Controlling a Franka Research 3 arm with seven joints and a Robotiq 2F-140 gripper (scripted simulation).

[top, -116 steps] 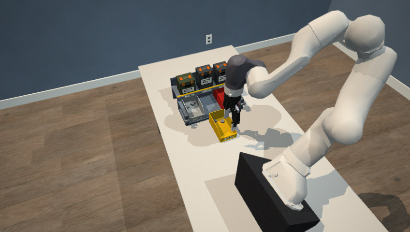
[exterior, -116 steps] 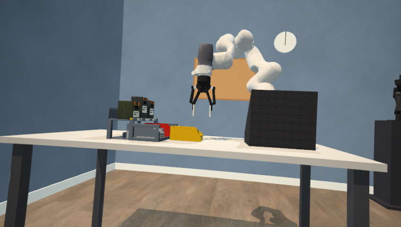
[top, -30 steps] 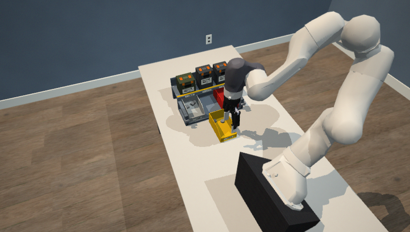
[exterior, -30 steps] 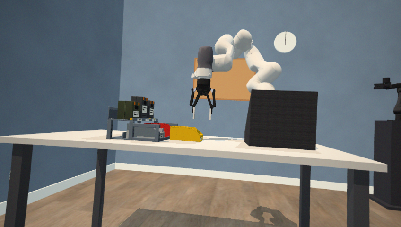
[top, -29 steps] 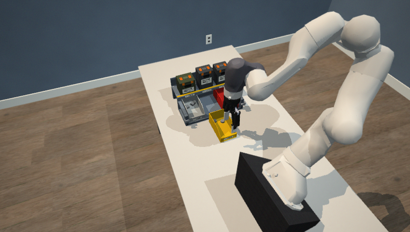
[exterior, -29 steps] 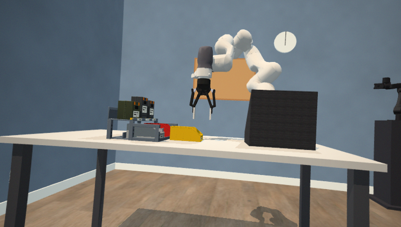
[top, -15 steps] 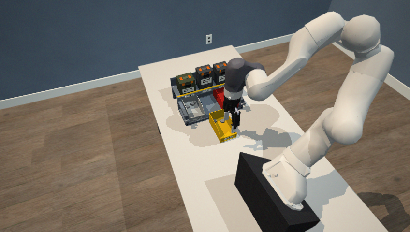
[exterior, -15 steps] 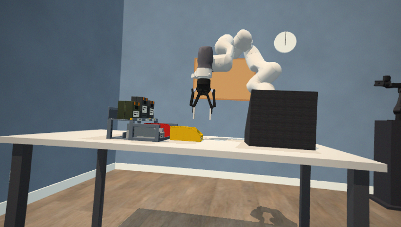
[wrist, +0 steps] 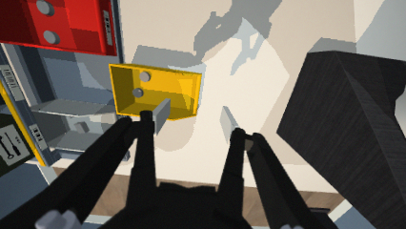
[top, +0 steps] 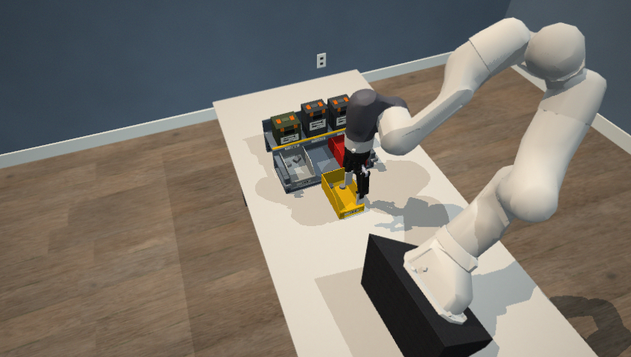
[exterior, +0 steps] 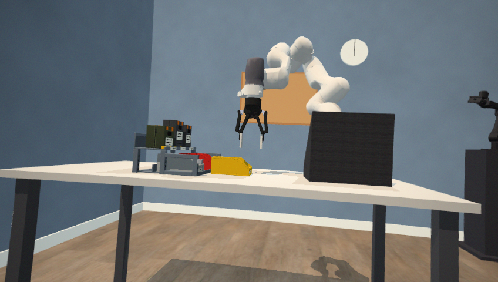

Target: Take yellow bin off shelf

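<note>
Right now the yellow open bin is 11 cm below my hand and 8 cm ahead of it. Round my hand: grey bin: 28 cm ahead, 12 cm to the left, 10 cm below; then red bin: 28 cm ahead, 10 cm to the right, 10 cm below.
</note>
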